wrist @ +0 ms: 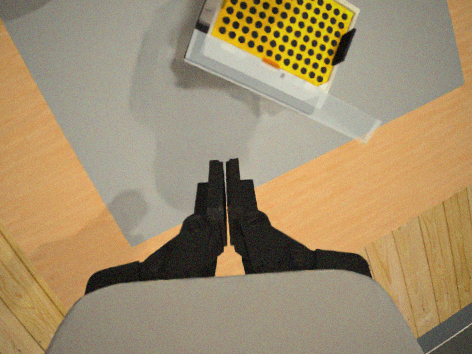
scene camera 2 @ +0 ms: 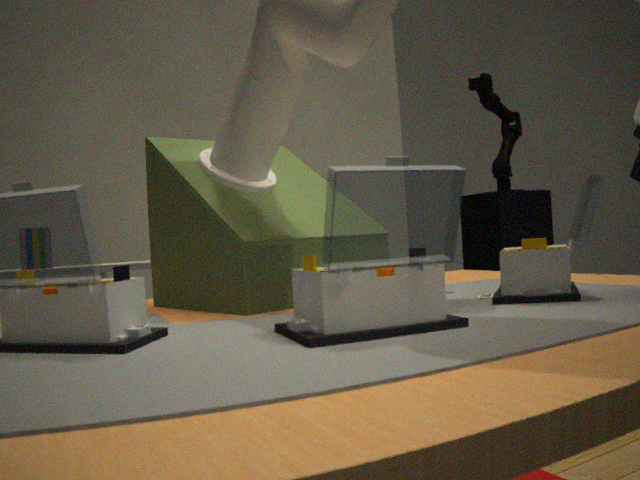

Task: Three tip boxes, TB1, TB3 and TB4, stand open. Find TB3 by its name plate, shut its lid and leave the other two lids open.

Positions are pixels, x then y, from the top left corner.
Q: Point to a grey mat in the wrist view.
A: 144, 124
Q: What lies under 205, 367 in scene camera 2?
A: A grey mat.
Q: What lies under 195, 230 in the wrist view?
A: My gripper.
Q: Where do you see a black base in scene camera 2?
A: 330, 309
